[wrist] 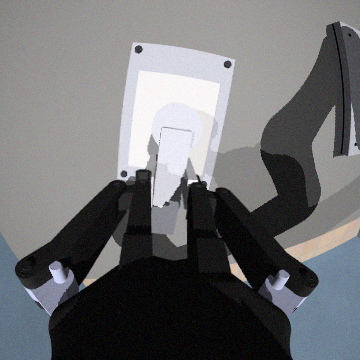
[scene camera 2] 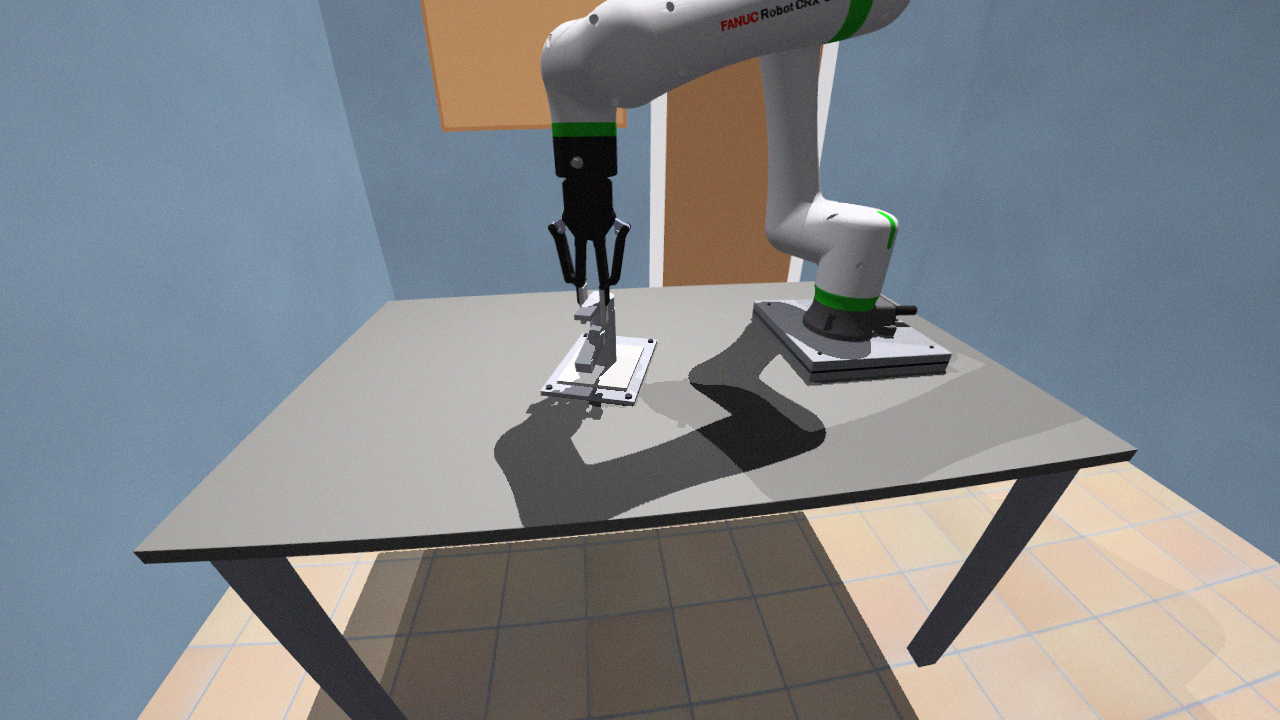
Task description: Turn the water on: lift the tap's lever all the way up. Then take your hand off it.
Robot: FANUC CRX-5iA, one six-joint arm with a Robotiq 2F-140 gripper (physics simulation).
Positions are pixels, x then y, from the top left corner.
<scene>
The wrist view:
gripper: 168,166
lever: 176,127
mounting plate: 169,59
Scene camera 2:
gripper: 594,321
mounting plate: 552,388
</scene>
